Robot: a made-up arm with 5 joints. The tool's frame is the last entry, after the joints.
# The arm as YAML. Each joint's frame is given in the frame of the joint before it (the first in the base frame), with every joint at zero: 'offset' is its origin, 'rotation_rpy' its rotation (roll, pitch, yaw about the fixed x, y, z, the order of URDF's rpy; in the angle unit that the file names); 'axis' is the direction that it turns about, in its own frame. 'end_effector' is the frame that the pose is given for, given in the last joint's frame.
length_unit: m
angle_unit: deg
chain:
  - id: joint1
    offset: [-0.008, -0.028, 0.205]
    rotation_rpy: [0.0, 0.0, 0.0]
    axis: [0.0, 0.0, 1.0]
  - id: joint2
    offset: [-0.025, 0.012, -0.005]
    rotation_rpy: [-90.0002, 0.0, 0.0]
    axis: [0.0, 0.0, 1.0]
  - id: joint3
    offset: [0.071, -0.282, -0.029]
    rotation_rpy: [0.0, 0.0, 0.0]
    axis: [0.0, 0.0, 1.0]
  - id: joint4
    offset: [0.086, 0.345, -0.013]
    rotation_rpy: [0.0, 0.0, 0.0]
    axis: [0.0, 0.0, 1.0]
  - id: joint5
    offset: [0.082, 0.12, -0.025]
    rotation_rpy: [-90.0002, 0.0, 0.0]
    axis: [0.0, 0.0, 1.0]
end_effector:
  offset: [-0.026, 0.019, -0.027]
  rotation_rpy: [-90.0, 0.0, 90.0]
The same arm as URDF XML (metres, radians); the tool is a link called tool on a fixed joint. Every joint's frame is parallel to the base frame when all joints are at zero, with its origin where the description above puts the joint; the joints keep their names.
<robot name="arm">
  <joint name="joint1" type="continuous">
    <parent link="base"/>
    <child link="link1"/>
    <origin xyz="-0.008 -0.028 0.205" rpy="0 0 0"/>
    <axis xyz="0 0 1"/>
  </joint>
  <joint name="joint2" type="continuous">
    <parent link="link1"/>
    <child link="link2"/>
    <origin xyz="-0.025 0.012 -0.005" rpy="0 0 0"/>
    <axis xyz="0 1 0"/>
  </joint>
  <joint name="joint3" type="continuous">
    <parent link="link2"/>
    <child link="link3"/>
    <origin xyz="0.071 -0.029 0.282" rpy="0 0 0"/>
    <axis xyz="0 1 0"/>
  </joint>
  <joint name="joint4" type="continuous">
    <parent link="link3"/>
    <child link="link4"/>
    <origin xyz="0.086 -0.013 -0.345" rpy="0 0 0"/>
    <axis xyz="0 1 0"/>
  </joint>
  <joint name="joint5" type="continuous">
    <parent link="link4"/>
    <child link="link5"/>
    <origin xyz="0.082 -0.025 -0.12" rpy="0 0 0"/>
    <axis xyz="0 0 -1"/>
  </joint>
  <joint name="tool_joint" type="fixed">
    <parent link="link5"/>
    <child link="tool"/>
    <origin xyz="-0.026 -0.019 0.027" rpy="1.5708 0 -1.5708"/>
  </joint>
  <link name="base"/>
  <link name="link1"/>
  <link name="link2"/>
  <link name="link3"/>
  <link name="link4"/>
  <link name="link5"/>
  <link name="tool"/>
</robot>

